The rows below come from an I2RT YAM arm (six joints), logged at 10 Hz.
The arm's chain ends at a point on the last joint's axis. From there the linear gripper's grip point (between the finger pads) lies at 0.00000 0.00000 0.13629 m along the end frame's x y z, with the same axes.
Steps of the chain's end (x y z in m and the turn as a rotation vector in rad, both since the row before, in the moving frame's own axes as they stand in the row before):
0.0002, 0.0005, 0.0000, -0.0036, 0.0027, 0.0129
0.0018, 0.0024, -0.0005, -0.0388, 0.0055, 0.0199
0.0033, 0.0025, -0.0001, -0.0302, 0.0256, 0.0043
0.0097, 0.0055, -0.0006, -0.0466, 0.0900, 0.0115
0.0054, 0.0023, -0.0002, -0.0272, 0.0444, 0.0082
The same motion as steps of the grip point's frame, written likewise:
0.0006, 0.0010, 0.0000, -0.0036, 0.0027, 0.0129
0.0025, 0.0077, -0.0006, -0.0388, 0.0055, 0.0199
0.0068, 0.0066, -0.0002, -0.0302, 0.0256, 0.0043
0.0219, 0.0119, -0.0013, -0.0466, 0.0900, 0.0115
0.0114, 0.0060, -0.0004, -0.0272, 0.0444, 0.0082

